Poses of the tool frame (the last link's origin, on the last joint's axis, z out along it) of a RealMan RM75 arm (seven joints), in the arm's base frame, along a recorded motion.
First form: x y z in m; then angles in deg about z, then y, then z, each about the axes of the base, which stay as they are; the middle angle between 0 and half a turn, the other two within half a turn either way.
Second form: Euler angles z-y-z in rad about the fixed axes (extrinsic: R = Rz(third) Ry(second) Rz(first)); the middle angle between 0 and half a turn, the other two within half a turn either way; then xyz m. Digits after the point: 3 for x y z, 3 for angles.
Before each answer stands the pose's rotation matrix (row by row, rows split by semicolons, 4 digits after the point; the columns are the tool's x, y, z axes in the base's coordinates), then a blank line. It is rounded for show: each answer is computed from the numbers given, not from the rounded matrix.
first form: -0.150 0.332 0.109 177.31 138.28 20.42
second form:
0.6824 0.3813 0.6237; 0.3041 -0.9239 0.2322; 0.6648 0.0312 -0.7464

3.095 2.413 0.356 -0.150 0.332 0.109
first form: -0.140 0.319 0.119 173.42 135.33 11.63
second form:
0.6689 0.2801 0.6886; 0.2547 -0.9566 0.1417; 0.6984 0.0806 -0.7112

3.027 2.362 0.203 -0.140 0.319 0.119
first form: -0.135 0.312 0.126 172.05 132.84 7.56
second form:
0.6494 0.2235 0.7269; 0.2257 -0.9694 0.0965; 0.7262 0.1014 -0.6800

3.003 2.318 0.132 -0.135 0.312 0.126
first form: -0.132 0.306 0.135 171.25 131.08 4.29
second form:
0.6363 0.1736 0.7517; 0.2003 -0.9781 0.0564; 0.7450 0.1147 -0.6571

2.989 2.288 0.075 -0.132 0.306 0.135
